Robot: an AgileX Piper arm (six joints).
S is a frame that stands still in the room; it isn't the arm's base.
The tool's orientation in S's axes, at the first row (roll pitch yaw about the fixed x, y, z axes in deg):
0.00, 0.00, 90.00
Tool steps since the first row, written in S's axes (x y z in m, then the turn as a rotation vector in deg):
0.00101, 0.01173, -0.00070, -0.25, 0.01, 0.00
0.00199, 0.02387, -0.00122, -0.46, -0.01, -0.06
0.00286, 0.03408, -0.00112, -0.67, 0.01, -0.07
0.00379, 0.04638, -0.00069, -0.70, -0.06, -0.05
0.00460, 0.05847, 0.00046, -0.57, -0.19, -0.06
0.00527, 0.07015, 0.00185, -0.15, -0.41, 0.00
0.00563, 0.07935, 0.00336, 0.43, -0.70, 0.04
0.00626, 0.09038, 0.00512, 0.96, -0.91, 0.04
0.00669, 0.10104, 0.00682, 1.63, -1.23, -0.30
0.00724, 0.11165, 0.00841, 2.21, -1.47, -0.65
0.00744, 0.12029, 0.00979, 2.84, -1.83, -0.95
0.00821, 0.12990, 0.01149, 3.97, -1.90, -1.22
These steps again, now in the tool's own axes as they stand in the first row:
0.01173, -0.00101, -0.00070, 0.01, 0.25, 0.00
0.02387, -0.00199, -0.00122, -0.01, 0.46, -0.06
0.03408, -0.00286, -0.00112, 0.01, 0.67, -0.07
0.04638, -0.00379, -0.00069, -0.06, 0.70, -0.05
0.05847, -0.00460, 0.00046, -0.19, 0.57, -0.06
0.07015, -0.00527, 0.00185, -0.41, 0.15, 0.00
0.07935, -0.00563, 0.00336, -0.70, -0.43, 0.04
0.09038, -0.00626, 0.00512, -0.91, -0.96, 0.04
0.10104, -0.00669, 0.00682, -1.23, -1.63, -0.30
0.11165, -0.00724, 0.00841, -1.47, -2.21, -0.65
0.12029, -0.00744, 0.00979, -1.83, -2.84, -0.95
0.12990, -0.00821, 0.01149, -1.90, -3.97, -1.22

